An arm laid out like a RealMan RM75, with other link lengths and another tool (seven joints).
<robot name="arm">
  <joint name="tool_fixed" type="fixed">
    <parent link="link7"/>
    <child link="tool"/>
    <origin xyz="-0.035 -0.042 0.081" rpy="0 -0.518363 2.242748"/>
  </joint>
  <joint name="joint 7" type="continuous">
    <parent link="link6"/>
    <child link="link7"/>
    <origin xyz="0 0 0.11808" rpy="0 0 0"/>
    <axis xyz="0 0 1"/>
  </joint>
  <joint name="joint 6" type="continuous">
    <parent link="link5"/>
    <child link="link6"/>
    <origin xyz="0 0 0" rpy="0 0 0"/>
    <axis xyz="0 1 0"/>
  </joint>
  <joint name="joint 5" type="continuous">
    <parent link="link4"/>
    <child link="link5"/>
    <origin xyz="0 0 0.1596" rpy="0 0 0"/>
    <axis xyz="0 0 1"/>
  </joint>
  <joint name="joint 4" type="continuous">
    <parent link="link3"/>
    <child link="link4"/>
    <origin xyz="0 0 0" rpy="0 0 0"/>
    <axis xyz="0 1 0"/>
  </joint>
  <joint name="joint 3" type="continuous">
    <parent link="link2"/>
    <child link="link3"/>
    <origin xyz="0 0 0.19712" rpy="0 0 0"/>
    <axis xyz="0 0 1"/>
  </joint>
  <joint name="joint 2" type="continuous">
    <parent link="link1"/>
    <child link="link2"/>
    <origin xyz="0 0 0" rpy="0 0 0"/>
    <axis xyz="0 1 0"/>
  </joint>
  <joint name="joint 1" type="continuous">
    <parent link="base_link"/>
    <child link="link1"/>
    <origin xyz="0 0 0.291" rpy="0 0 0"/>
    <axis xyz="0 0 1"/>
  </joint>
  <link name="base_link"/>
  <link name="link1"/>
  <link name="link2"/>
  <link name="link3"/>
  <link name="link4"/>
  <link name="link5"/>
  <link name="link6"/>
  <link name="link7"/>
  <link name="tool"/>
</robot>
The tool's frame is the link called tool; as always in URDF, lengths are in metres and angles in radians. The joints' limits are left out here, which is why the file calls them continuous.
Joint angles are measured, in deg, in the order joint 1, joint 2, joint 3, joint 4, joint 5, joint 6, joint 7. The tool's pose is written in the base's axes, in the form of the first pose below.
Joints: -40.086, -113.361, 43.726, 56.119, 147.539, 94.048, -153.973
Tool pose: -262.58 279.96 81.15 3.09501 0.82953 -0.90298
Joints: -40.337, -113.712, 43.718, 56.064, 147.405, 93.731, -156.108
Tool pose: -259.33 279.61 78.10 3.11962 0.82788 -0.85472
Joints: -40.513, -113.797, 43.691, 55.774, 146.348, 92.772, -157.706
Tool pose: -255.26 282.52 75.53 -3.11792 0.82859 -0.80257
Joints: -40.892, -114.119, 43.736, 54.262, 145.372, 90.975, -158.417
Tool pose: -251.94 285.43 69.01 -3.07858 0.82114 -0.76125
